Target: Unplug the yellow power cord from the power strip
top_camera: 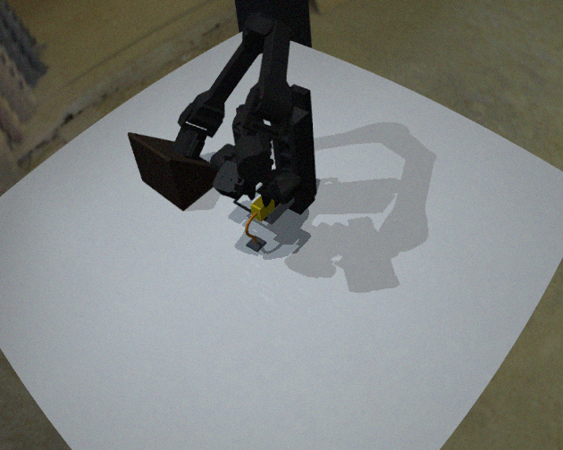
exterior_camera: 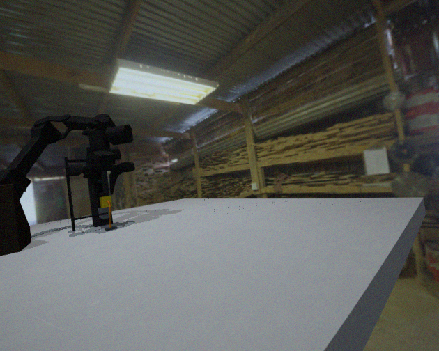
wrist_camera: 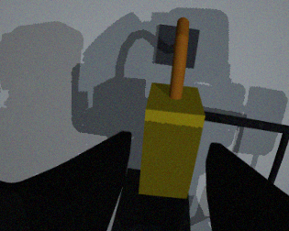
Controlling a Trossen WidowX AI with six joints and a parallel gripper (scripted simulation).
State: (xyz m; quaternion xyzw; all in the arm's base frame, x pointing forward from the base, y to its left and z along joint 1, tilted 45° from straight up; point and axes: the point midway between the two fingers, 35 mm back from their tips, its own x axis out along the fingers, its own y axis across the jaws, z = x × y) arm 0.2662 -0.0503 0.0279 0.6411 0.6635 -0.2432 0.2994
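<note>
Now: gripper tip 30 mm to the left of the dark grey block and 100 mm above it.
</note>
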